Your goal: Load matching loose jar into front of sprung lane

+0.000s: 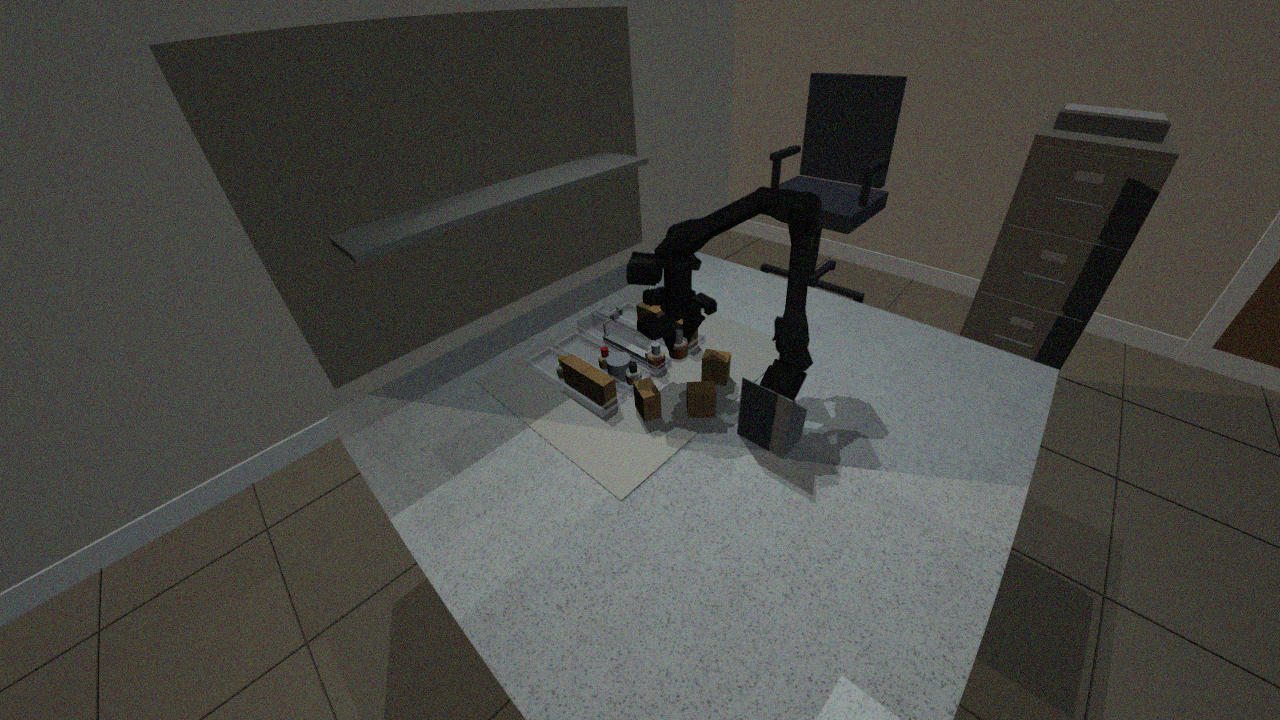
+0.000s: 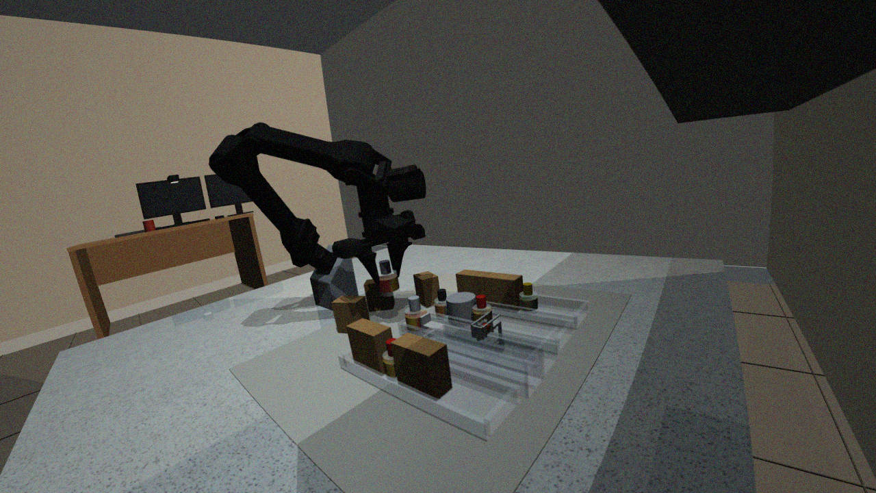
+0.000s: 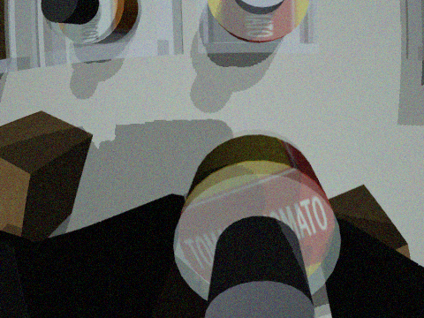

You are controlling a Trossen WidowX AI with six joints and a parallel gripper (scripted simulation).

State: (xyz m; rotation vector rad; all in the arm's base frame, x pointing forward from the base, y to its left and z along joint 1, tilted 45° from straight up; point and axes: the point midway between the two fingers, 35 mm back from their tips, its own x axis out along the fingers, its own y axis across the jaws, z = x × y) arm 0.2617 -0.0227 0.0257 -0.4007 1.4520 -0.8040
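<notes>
Right now my gripper tip is 13 cm short of the wide grey can, 7 cm to the right of it and 7 cm above it. From my gripper tip the other things lie so: clear-walled lane 22 cm ahead, 4 cm to the right, 8 cm below.
</notes>
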